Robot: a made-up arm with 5 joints. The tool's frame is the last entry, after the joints.
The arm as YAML. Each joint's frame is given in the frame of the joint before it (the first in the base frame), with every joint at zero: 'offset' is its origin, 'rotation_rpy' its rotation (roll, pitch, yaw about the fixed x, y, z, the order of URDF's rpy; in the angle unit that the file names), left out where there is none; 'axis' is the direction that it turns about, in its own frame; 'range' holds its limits. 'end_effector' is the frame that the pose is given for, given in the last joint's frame.
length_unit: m
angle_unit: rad
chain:
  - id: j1
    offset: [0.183, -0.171, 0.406]
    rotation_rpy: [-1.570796, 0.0, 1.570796]
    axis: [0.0, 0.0, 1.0]
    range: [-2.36, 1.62]
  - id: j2
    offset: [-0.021, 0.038, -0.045]
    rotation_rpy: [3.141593, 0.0, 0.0]
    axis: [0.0, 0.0, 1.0]
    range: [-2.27, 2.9]
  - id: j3
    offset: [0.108, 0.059, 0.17]
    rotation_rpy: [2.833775, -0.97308, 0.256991]
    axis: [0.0, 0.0, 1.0]
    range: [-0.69, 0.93]
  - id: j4
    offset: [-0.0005, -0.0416, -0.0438]
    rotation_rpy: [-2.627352, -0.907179, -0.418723]
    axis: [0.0, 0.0, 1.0]
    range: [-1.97, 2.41]
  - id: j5
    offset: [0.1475, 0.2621, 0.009]
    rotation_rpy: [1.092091, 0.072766, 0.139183]
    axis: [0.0, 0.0, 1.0]
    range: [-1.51, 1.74]
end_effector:
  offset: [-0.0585, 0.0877, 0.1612]
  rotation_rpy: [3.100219, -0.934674, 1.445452]
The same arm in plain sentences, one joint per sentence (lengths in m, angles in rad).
The arm has five revolute joints in a row. What follows holds with every joint at zero, and every direction is one of the base frame's.
The first joint lies 0.183 m along +x and 0.171 m along -y and 0.406 m along +z from the base frame's origin and turns about -x, from -2.36 to 1.62 rad.
The second joint lies 0.045 m along +x and 0.021 m along -y and 0.038 m along -z from the first joint and turns about +x, from -2.27 to 2.9 rad.
The third joint lies 0.17 m along +x and 0.108 m along +y and 0.059 m along +z from the second joint and turns about the direction (-0.536305, 0.838907, -0.092801), from -0.69 to 0.93 rad.
The fourth joint lies 0.016 m along +x and 0.037 m along -y and 0.045 m along +z from the third joint and turns about +x, from -1.97 to 2.41 rad.
The fifth joint lies 0.009 m along +x and 0.076 m along +y and 0.291 m along +z from the fourth joint and turns about the direction (0.459411, 0.373409, -0.80592), from -1.51 to 1.74 rad.
The tool frame, which is the frame that the pose is given for, lies 0.1559 m along +x and 0.004 m along -y and 0.113 m along -z from the fifth joint; its axes are the base frame's turned by roll 0.3143, pitch 0.3624 and yaw 0.3255 rad (as in URDF: about the fixed x, then y, then z).

